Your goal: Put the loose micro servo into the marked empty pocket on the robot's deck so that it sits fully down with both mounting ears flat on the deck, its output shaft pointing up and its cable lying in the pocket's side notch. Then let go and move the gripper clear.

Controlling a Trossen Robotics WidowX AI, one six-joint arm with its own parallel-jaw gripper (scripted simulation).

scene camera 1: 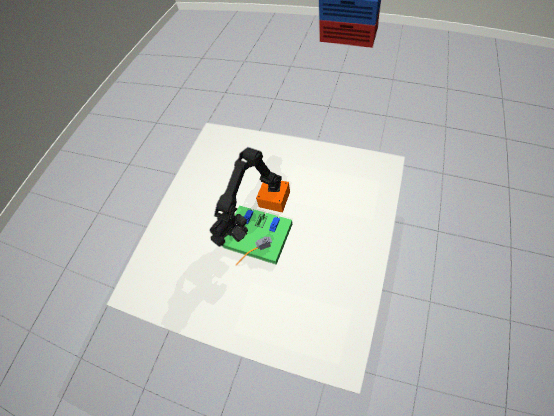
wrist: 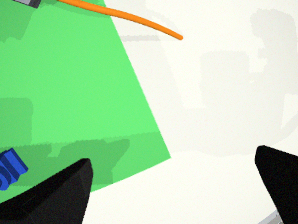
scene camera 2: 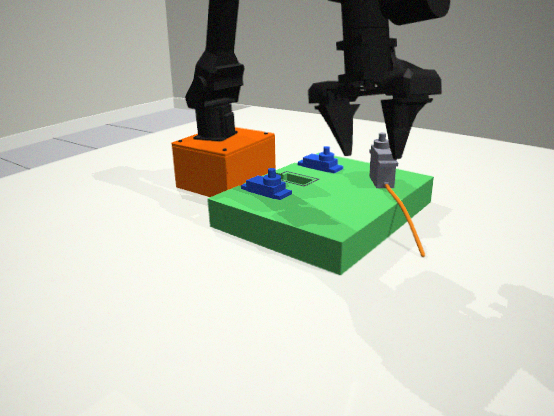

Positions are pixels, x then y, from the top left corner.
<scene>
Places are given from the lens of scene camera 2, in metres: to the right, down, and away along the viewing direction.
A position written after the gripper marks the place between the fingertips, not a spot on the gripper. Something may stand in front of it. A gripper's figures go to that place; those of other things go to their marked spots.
gripper (scene camera 2: 371, 157): 0.12, -0.06, 0.57
grey micro servo (scene camera 2: 382, 171): 0.17, -0.06, 0.71
green deck (scene camera 2: 332, 223): 0.07, 0.02, 0.61
The marked spots on the grey micro servo and the green deck are 0.16 m apart.
</scene>
